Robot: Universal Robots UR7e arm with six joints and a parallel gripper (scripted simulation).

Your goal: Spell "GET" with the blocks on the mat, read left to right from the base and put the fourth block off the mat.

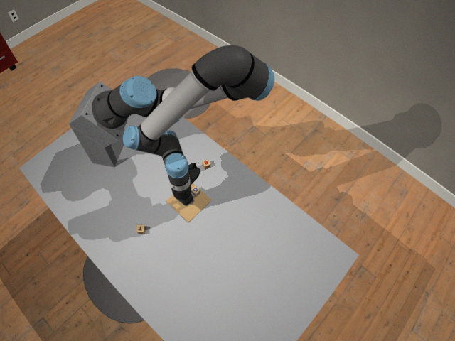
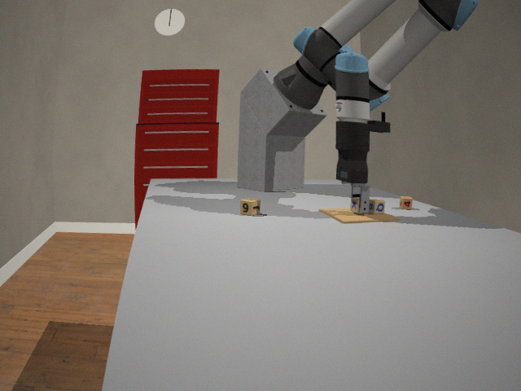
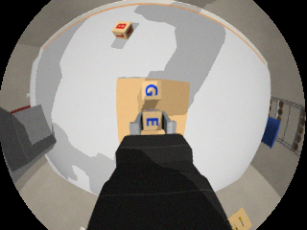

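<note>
Right now my hand is right at the E block. From my hand the other things lie so: tan mat 30 mm below.
</note>
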